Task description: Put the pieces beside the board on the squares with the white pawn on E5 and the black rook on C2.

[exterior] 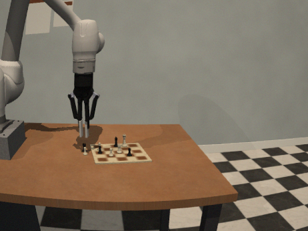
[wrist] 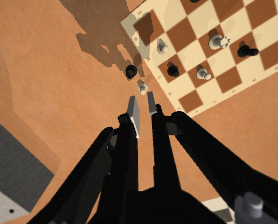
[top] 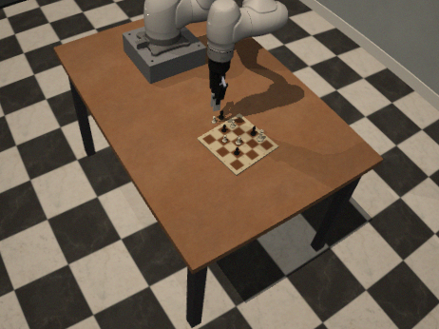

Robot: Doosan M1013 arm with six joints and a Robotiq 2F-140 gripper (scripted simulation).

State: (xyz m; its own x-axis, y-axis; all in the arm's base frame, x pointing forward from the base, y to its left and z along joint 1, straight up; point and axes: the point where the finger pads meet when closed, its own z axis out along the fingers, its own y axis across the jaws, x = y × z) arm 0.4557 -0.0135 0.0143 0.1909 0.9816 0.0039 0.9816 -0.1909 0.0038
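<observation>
The black chess piece lies 10 mm behind my hand, 40 mm to the left of it and 90 mm below it. From my hand the other things lie so: tall white piece: 170 mm ahead, 100 mm to the left, 80 mm below.
</observation>
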